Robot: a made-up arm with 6 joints. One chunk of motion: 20 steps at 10 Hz.
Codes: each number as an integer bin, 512 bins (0 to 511) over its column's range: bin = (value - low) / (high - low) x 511, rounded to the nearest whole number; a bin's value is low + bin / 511 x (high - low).
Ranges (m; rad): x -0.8..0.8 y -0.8..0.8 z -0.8..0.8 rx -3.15..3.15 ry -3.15..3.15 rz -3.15..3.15
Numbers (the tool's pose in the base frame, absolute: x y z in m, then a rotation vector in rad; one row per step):
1: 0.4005 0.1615 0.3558 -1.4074 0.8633 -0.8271
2: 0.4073 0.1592 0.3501 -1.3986 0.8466 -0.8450
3: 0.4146 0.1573 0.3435 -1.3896 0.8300 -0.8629
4: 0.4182 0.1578 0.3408 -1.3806 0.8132 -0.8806
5: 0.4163 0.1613 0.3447 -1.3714 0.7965 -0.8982
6: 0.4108 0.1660 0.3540 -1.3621 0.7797 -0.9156
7: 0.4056 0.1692 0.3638 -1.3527 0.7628 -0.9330
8: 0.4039 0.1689 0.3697 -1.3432 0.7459 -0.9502
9: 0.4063 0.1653 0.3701 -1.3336 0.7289 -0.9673
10: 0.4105 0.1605 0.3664 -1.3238 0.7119 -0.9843
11: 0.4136 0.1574 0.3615 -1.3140 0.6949 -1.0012
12: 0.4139 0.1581 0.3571 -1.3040 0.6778 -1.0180
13: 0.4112 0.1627 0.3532 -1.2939 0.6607 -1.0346
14: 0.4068 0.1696 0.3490 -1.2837 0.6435 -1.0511
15: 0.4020 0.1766 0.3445 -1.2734 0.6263 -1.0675
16: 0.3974 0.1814 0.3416 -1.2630 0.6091 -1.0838
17: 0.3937 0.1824 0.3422 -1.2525 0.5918 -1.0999
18: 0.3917 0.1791 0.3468 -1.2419 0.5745 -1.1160
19: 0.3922 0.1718 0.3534 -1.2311 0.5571 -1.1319
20: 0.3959 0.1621 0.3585 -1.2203 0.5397 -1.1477
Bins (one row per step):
1: 383 307 369 141 326 188
2: 386 306 367 142 324 187
3: 388 306 365 143 323 186
4: 389 306 364 144 321 184
5: 388 307 366 144 320 183
6: 387 309 369 145 319 181
7: 385 310 372 146 317 180
8: 384 309 374 147 316 178
9: 385 308 374 147 315 177
10: 387 307 373 148 313 176
11: 388 306 371 149 312 174
12: 388 306 370 150 310 173
13: 387 307 368 151 309 172
14: 385 310 367 151 308 170
15: 384 312 366 152 306 169
16: 382 313 365 153 305 168
17: 381 314 365 154 304 166
18: 381 313 366 155 302 165
19: 381 310 368 156 301 164
20: 382 307 370 157 299 162

